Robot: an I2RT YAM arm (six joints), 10 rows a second.
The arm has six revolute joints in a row. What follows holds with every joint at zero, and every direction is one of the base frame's. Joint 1 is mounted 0.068 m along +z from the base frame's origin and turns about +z. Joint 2 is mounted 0.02 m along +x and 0.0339 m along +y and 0.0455 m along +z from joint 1 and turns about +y. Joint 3 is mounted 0.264 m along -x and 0.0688 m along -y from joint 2 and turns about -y. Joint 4 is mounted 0.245 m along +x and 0.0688 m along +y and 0.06 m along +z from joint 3 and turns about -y. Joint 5 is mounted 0.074 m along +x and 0.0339 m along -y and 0.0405 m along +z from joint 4 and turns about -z. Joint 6 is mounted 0.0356 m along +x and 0.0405 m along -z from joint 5 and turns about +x. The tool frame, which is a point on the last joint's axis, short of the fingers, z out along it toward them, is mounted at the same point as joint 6; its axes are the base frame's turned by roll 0, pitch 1.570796 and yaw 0 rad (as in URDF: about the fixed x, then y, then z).
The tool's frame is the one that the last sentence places.
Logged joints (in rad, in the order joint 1, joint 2, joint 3, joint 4, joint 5, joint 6), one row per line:
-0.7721 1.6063 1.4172 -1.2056 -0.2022 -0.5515
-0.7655 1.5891 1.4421 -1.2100 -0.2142 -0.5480
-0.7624 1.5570 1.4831 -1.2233 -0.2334 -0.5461
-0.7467 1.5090 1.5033 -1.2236 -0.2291 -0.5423
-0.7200 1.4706 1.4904 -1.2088 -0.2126 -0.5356
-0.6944 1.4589 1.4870 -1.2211 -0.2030 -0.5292
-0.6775 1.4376 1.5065 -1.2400 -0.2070 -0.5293
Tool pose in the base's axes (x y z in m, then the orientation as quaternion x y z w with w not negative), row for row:
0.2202 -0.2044 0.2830 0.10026 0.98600 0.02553 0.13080
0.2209 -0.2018 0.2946 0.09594 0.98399 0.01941 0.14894
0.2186 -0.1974 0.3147 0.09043 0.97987 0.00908 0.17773
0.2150 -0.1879 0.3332 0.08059 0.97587 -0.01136 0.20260
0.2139 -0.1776 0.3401 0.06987 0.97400 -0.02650 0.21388
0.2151 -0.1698 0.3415 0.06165 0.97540 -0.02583 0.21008
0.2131 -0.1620 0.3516 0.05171 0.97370 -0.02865 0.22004
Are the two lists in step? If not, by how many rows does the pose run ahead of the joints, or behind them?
They are in step.
